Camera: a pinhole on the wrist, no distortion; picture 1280 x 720 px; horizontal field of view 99.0 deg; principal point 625.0 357.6 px. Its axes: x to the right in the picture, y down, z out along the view. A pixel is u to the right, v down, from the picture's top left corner.
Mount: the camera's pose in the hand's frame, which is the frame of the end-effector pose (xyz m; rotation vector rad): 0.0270 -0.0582 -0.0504 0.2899 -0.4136 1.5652
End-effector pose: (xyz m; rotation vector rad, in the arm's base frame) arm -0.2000 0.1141 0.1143 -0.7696 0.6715 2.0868
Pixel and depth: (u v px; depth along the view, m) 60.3 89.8 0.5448
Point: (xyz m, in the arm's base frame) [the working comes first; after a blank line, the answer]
In the camera's frame: -0.5628 -0.2669 0.5448

0.2517 0.8336 -0.0919
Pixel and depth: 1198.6 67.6 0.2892
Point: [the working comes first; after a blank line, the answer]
In the camera's frame: 0.3035 -0.1534 0.2892

-0.4501 0.3769 0.2653
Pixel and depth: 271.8 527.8 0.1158
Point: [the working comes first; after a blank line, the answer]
In the camera's frame: -0.0748 0.0361 0.1158

-0.0546 0.2152 0.1025
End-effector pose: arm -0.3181 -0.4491 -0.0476 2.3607 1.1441 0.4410
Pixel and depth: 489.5 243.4 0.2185
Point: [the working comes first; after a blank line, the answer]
In the camera's frame: -0.0542 -0.0456 0.2185

-0.3519 -0.3286 -0.2582
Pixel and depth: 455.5 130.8 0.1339
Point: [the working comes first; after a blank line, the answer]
In the camera's frame: -0.0415 -0.0556 0.1339

-0.3450 -0.3229 -0.1725
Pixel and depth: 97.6 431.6 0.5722
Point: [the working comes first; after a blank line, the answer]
In the camera's frame: -0.5521 0.0775 0.5722

-0.7715 -0.1322 -0.6748
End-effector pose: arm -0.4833 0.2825 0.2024 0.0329 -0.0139 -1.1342
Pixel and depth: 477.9 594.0 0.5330
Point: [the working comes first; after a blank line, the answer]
In the camera's frame: -0.1434 0.2305 0.5330

-0.9722 0.3112 0.5376
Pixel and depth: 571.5 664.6 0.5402
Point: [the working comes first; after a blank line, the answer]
In the camera's frame: -0.0529 0.3034 0.5402

-0.9350 0.4130 0.5802
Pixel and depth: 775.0 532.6 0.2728
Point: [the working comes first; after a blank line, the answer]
In the camera's frame: 0.0749 0.0873 0.2728

-0.6232 0.3067 0.4190
